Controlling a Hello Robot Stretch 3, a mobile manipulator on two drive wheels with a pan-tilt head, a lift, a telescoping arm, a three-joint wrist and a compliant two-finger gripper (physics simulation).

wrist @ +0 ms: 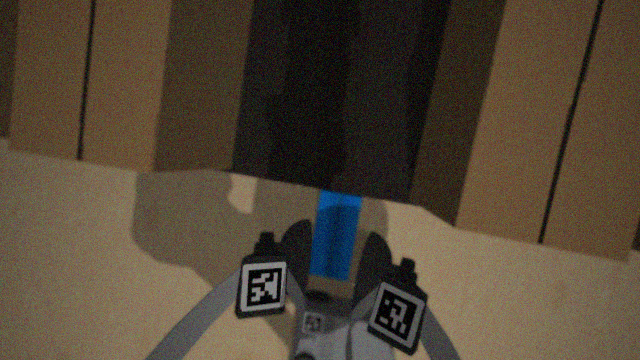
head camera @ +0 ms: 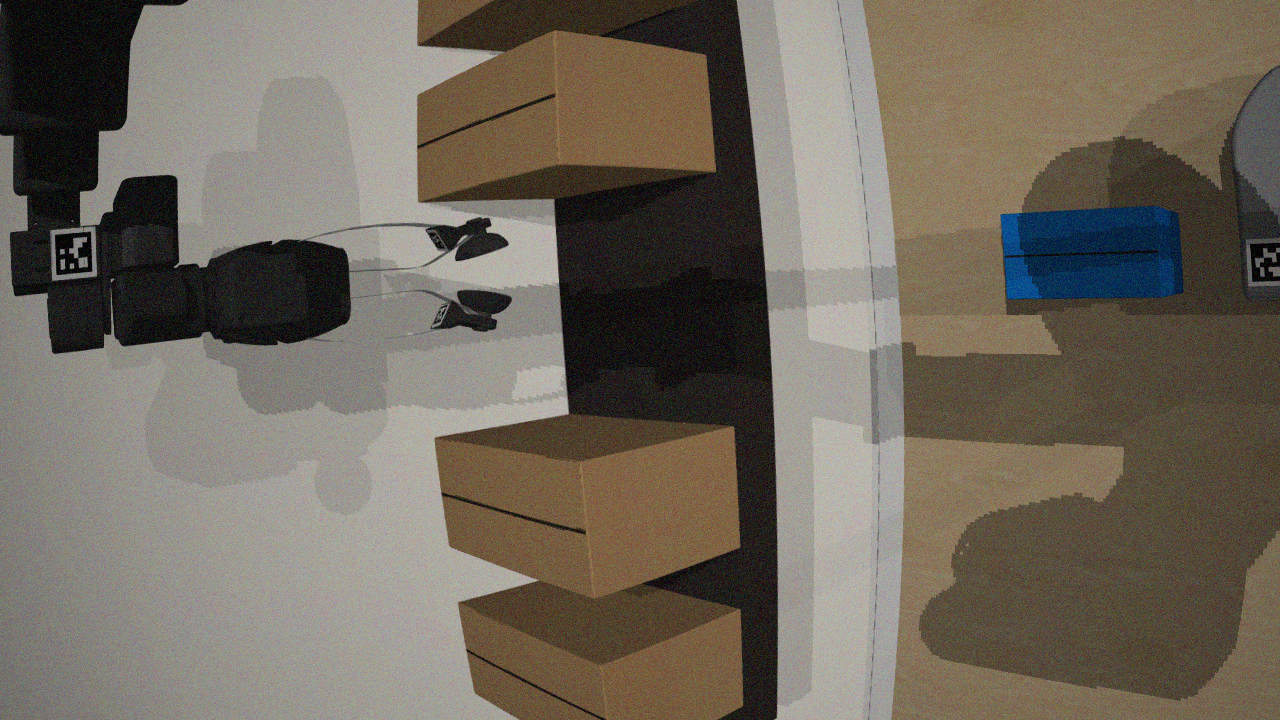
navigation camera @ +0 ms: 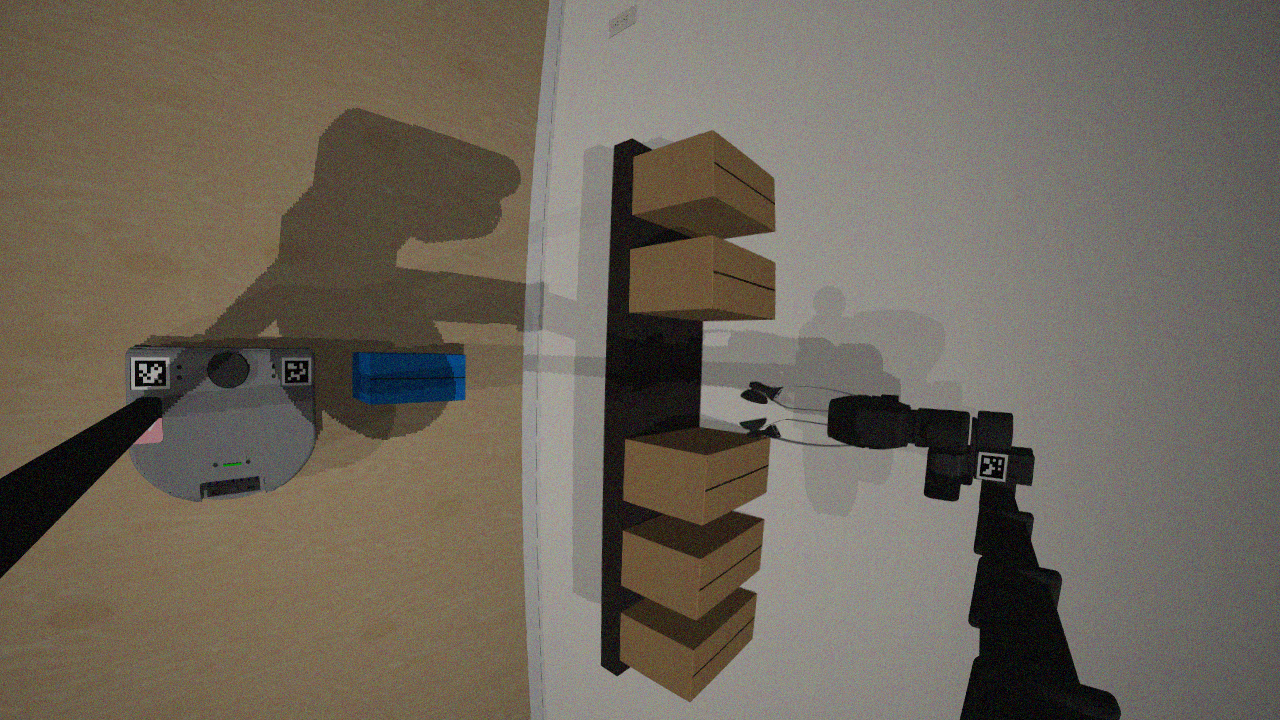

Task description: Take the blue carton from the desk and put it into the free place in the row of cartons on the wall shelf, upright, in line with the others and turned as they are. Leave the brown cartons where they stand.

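Where they show: gripper, fingertip midpoint: (head camera: pixel 504 272) (navigation camera: pixel 741 408); robot's base, origin of the base link: (navigation camera: pixel 229 367).
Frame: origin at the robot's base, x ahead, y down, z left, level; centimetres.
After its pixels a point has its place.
The blue carton (head camera: pixel 1092 253) {x -2.1, y -18.0, z -38.9 cm} (navigation camera: pixel 409 377) {x -1.8, y -18.1, z -38.2 cm} (wrist: pixel 337 215) lies on the wood-coloured surface beside the robot's base, well below the shelf. The black wall shelf (head camera: pixel 666 304) {x 1.4, y -70.3, z -67.8 cm} (navigation camera: pixel 653 367) {x 2.6, y -70.3, z -67.4 cm} (wrist: pixel 330 100) has a bare place between a brown carton (head camera: pixel 635 107) (navigation camera: pixel 671 277) and another brown carton (head camera: pixel 662 519) (navigation camera: pixel 664 477). My gripper (head camera: pixel 483 274) {x -2.3, y -94.9, z -58.1 cm} (navigation camera: pixel 757 409) {x -2.3, y -94.9, z -58.1 cm} (wrist: pixel 335 252) {x -2.3, y -94.9, z -58.1 cm} points down above the shelf, over the bare place. Its fingers stand a little apart with nothing between them. In the wrist view the blue carton shows between the fingertips, far beneath them. No desk can be made out.
More brown cartons (head camera: pixel 671 653) (navigation camera: pixel 660 568) stand in the row, near the gripper's height. The robot's base (navigation camera: pixel 223 429) {x -11.6, y -16.0, z 1.2 cm} stands beside the blue carton. The arm (navigation camera: pixel 1029 617) {x -8.6, y -129.0, z -29.8 cm} reaches up beside the pale wall (head camera: pixel 223 582) {x 23.9, y -115.0, z -85.1 cm} (navigation camera: pixel 1118 223) {x 27.1, y -146.2, z -85.2 cm}. Shadows of the robot fall on floor and wall.
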